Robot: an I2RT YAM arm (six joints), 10 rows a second.
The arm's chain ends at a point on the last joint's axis. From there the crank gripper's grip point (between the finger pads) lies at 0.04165 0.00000 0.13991 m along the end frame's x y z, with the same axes.
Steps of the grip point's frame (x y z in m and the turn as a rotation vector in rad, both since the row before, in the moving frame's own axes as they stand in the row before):
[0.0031, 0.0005, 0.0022, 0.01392, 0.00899, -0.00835]
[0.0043, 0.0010, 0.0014, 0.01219, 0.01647, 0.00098]
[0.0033, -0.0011, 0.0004, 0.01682, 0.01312, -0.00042]
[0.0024, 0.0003, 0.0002, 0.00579, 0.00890, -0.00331]
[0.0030, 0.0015, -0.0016, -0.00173, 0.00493, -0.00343]
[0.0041, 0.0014, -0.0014, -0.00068, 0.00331, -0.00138]
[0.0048, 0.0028, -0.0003, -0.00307, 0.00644, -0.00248]
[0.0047, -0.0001, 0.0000, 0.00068, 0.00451, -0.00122]
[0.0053, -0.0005, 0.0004, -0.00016, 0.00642, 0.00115]
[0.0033, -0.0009, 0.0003, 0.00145, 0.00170, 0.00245]
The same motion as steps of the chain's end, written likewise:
[0.0019, 0.0028, 0.0026, 0.01392, 0.00899, -0.00835]
[0.0020, 0.0027, 0.0021, 0.01219, 0.01647, 0.00098]
[0.0015, 0.0013, 0.0010, 0.01682, 0.01312, -0.00042]
[0.0012, 0.0012, 0.0006, 0.00579, 0.00890, -0.00331]
[0.0023, 0.0014, -0.0014, -0.00173, 0.00493, -0.00343]
[0.0036, 0.0014, -0.0013, -0.00068, 0.00331, -0.00138]
[0.0039, 0.0025, 0.0000, -0.00307, 0.00644, -0.00248]
[0.0041, 0.0000, 0.0002, 0.00068, 0.00451, -0.00122]
[0.0044, -0.0006, 0.0007, -0.00016, 0.00642, 0.00115]
[0.0031, -0.0008, 0.0004, 0.00145, 0.00170, 0.00245]

